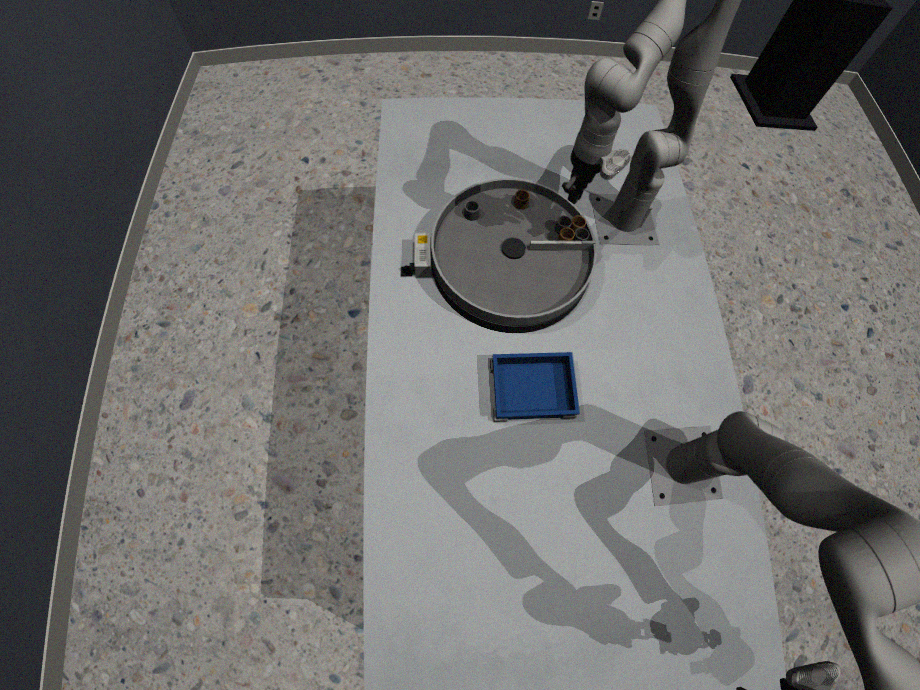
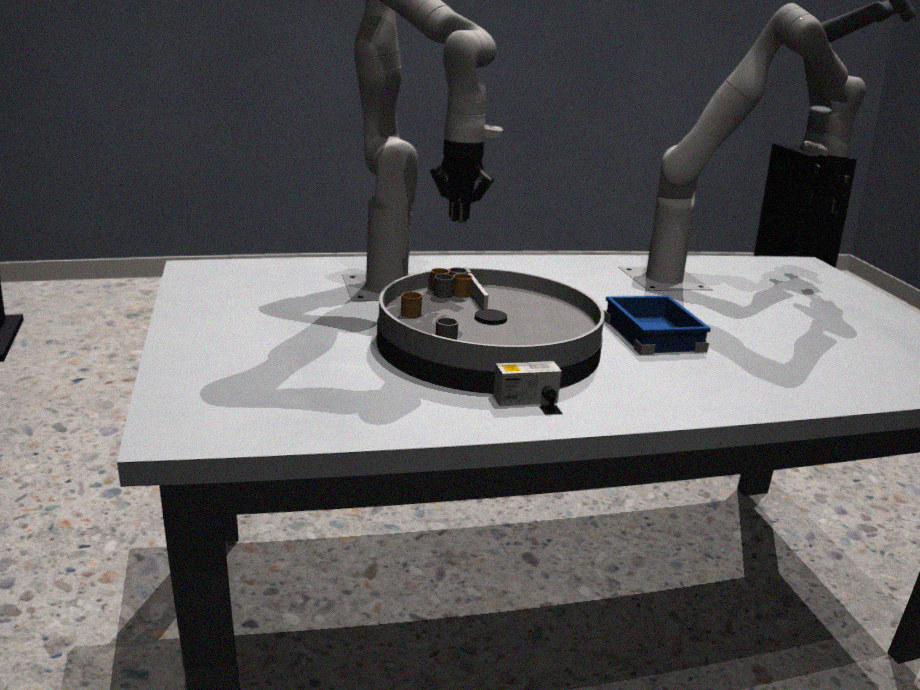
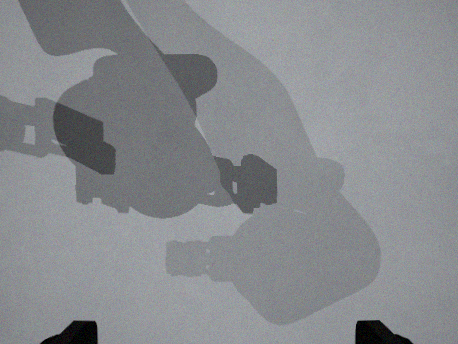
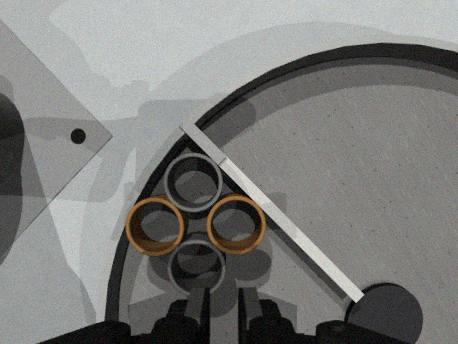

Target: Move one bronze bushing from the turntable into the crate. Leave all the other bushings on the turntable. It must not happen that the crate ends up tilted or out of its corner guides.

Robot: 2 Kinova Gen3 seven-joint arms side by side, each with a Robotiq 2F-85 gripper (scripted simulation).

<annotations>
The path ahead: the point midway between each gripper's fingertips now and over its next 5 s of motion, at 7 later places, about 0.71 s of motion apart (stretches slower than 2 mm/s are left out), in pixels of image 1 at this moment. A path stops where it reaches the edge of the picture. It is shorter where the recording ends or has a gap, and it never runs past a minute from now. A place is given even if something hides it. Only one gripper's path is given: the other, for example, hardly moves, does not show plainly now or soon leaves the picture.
My right gripper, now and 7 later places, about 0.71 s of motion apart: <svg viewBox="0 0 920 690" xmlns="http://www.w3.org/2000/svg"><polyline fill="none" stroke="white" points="573,199 573,203 569,210 564,223 563,226 561,232 559,237 560,234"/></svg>
</annotations>
